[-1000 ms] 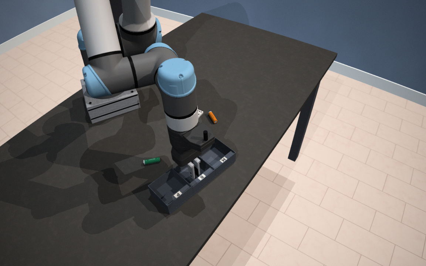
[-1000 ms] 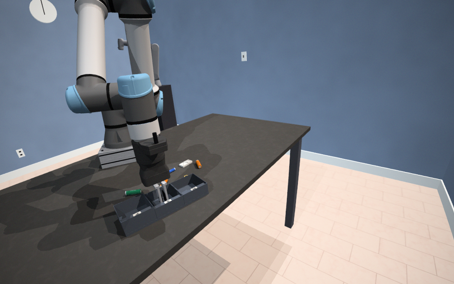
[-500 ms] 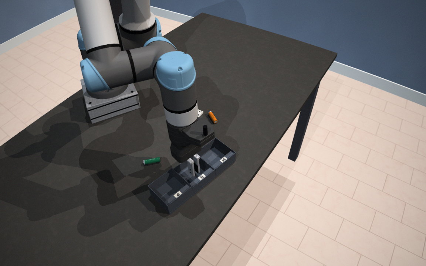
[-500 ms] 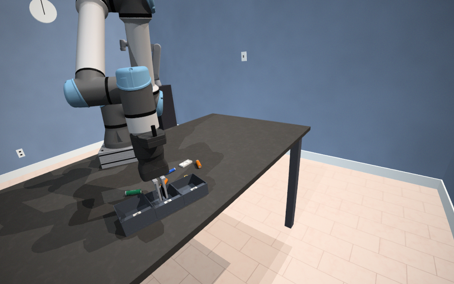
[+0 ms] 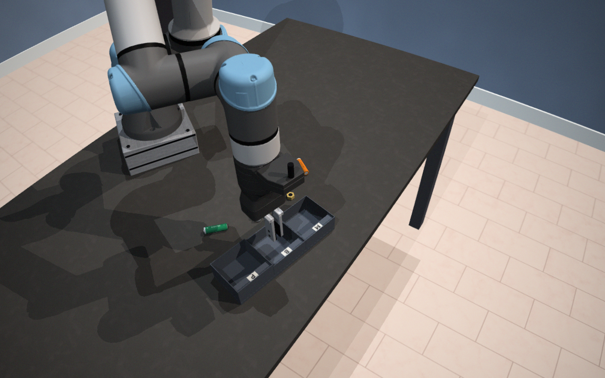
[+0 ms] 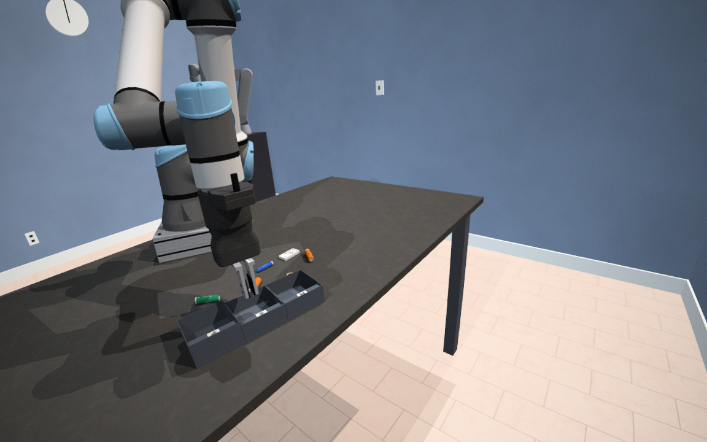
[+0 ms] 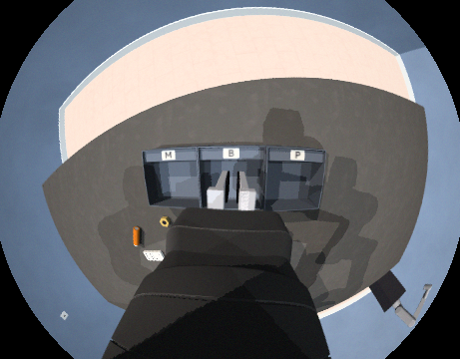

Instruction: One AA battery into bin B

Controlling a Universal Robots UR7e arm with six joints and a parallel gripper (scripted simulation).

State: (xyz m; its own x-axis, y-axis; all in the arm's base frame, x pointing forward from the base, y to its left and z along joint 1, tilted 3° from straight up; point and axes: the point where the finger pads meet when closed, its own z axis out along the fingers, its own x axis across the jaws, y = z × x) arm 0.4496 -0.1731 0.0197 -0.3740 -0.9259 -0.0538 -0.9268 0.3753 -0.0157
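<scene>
My hand is 60 mm above the bin. Also, from my hand: brass nut (150 mm to the left, 80 mm below, 50 mm behind); green battery (150 mm behind, 80 mm below); blue battery (150 mm to the left, 130 mm behind, 80 mm below).
</scene>
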